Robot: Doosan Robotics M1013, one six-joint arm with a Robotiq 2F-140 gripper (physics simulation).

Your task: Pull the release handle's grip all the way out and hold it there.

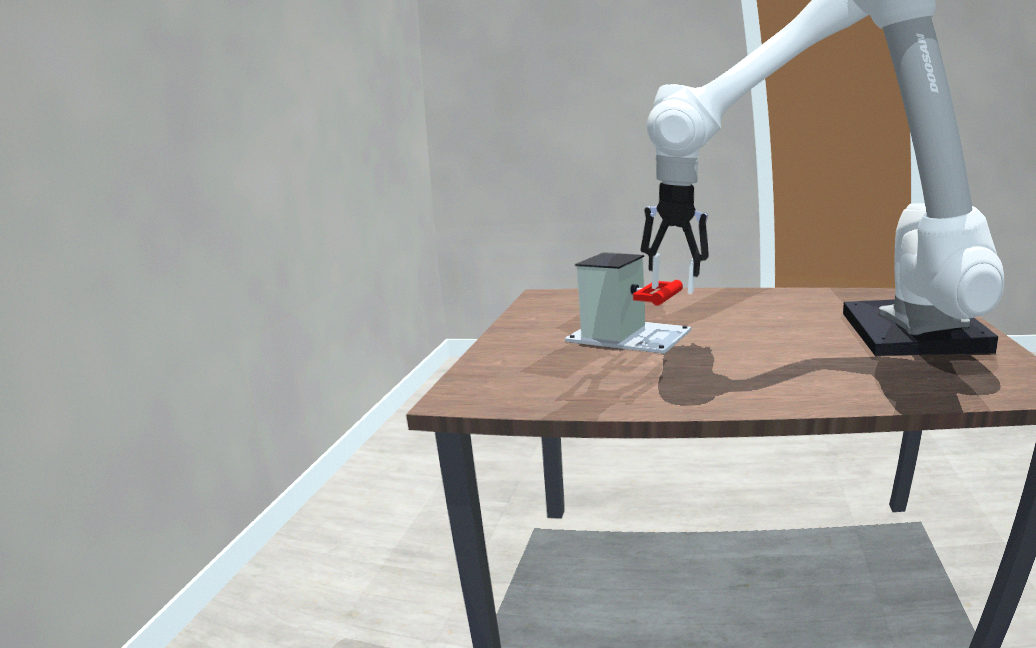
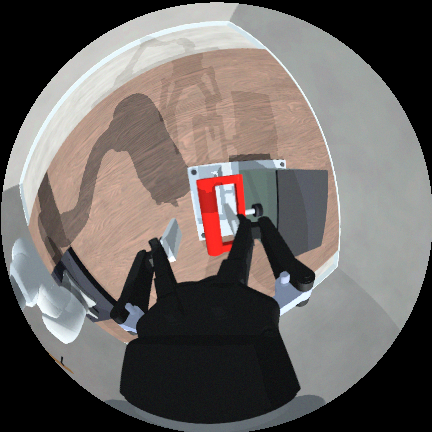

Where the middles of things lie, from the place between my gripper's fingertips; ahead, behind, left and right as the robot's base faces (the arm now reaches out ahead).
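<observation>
The base plate point(image 1: 653, 337) is 9 cm forward of my hand, 6 cm to the right of it and 11 cm lower than it.
</observation>
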